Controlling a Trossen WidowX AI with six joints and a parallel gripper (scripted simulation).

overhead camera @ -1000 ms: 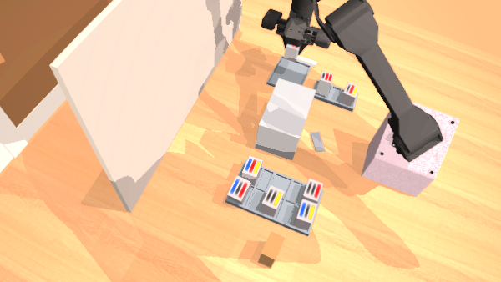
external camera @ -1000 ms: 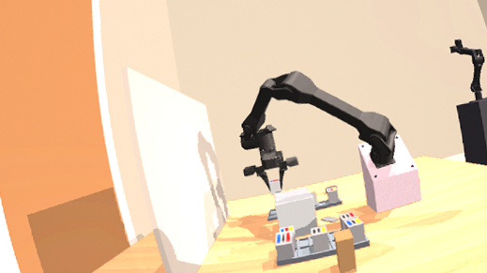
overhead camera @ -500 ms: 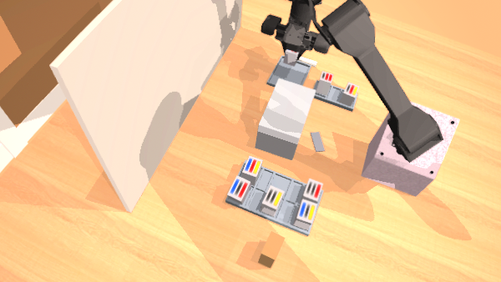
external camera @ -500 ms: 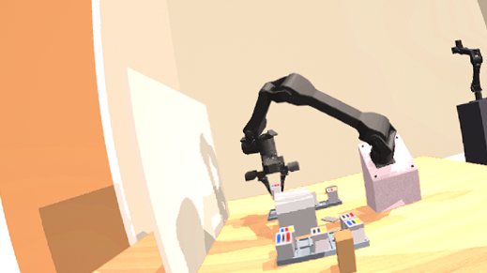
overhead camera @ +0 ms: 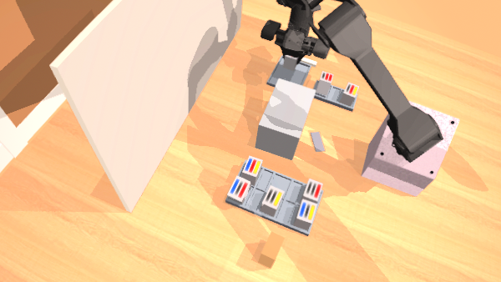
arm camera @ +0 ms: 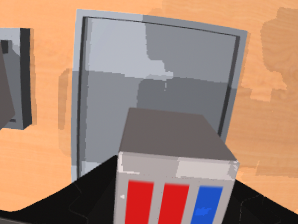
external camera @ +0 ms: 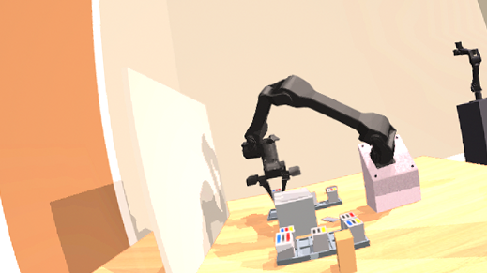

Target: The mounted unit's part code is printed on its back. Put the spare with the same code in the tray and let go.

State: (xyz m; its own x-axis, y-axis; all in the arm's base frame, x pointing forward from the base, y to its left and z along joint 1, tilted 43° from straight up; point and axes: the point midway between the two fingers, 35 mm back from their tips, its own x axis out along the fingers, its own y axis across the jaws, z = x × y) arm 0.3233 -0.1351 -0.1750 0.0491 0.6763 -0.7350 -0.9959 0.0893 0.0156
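The grey tray lies 50 mm below my gripper tip. From my gripper tip the other things lie so: white mounted unit 40 mm behind, 210 mm to the left; small rack 150 mm behind, 30 mm to the left, 50 mm below; black puck 220 mm behind, 160 mm to the right, 40 mm below.
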